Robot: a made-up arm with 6 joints. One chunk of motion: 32 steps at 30 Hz.
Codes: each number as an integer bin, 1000 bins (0 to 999) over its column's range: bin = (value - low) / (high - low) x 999, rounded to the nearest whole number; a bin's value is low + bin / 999 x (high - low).
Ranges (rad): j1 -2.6..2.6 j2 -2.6..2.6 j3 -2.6..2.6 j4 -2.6..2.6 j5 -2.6..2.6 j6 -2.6..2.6
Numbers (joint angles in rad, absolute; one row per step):
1: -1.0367 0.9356 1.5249 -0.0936 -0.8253 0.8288
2: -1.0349 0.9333 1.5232 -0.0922 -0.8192 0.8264
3: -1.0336 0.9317 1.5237 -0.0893 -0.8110 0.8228
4: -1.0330 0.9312 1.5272 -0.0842 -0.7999 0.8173
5: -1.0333 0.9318 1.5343 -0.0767 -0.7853 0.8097
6: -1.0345 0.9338 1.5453 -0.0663 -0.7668 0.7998
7: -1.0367 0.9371 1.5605 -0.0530 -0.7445 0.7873
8: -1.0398 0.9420 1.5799 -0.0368 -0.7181 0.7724
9: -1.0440 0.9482 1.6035 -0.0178 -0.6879 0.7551
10: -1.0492 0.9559 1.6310 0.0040 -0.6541 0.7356
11: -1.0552 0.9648 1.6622 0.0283 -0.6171 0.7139
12: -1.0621 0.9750 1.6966 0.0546 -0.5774 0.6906
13: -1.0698 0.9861 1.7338 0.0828 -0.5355 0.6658
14: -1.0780 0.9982 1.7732 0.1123 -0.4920 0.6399
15: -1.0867 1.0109 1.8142 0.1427 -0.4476 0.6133
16: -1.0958 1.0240 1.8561 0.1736 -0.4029 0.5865
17: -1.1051 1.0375 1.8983 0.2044 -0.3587 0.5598
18: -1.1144 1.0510 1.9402 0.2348 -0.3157 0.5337
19: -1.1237 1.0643 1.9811 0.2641 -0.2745 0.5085
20: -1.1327 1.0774 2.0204 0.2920 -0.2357 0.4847
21: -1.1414 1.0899 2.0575 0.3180 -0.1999 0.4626
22: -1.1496 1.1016 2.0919 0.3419 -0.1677 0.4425
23: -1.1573 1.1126 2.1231 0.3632 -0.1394 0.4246
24: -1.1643 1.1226 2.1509 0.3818 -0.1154 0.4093
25: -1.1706 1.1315 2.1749 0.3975 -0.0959 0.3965
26: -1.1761 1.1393 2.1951 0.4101 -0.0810 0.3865
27: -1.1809 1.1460 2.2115 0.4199 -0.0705 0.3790
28: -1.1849 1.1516 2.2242 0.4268 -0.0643 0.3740
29: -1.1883 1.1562 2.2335 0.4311 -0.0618 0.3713
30: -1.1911 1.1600 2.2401 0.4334 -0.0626 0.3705
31: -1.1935 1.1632 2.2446 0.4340 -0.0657 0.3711
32: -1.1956 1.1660 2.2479 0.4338 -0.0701 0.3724
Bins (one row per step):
1: 300 679 792 482 341 659
2: 301 679 792 482 342 658
3: 301 678 792 482 344 658
4: 301 678 793 483 346 657
5: 301 679 794 485 349 655
6: 301 679 796 487 352 653
7: 300 680 799 489 356 651
8: 300 680 803 492 362 648
9: 299 682 808 496 367 645
10: 298 683 813 500 374 641
11: 297 685 819 505 381 637
12: 295 687 825 510 389 632
13: 294 689 833 515 397 627
14: 292 691 840 521 405 622
15: 291 694 848 527 414 617
16: 289 696 856 533 422 612
17: 287 699 864 539 431 607
18: 285 701 872 545 439 602
19: 284 704 880 550 447 597
20: 282 706 888 556 454 593
21: 280 709 895 561 461 588
22: 279 711 901 565 467 585
23: 277 713 907 569 473 581
24: 276 715 913 573 477 578
25: 275 717 917 576 481 576
26: 274 718 921 578 484 574
27: 273 720 924 580 486 572
28: 272 721 927 581 487 571
29: 271 722 929 582 488 571
30: 271 722 930 583 487 571
31: 270 723 931 583 487 571
32: 270 724 931 583 486 571

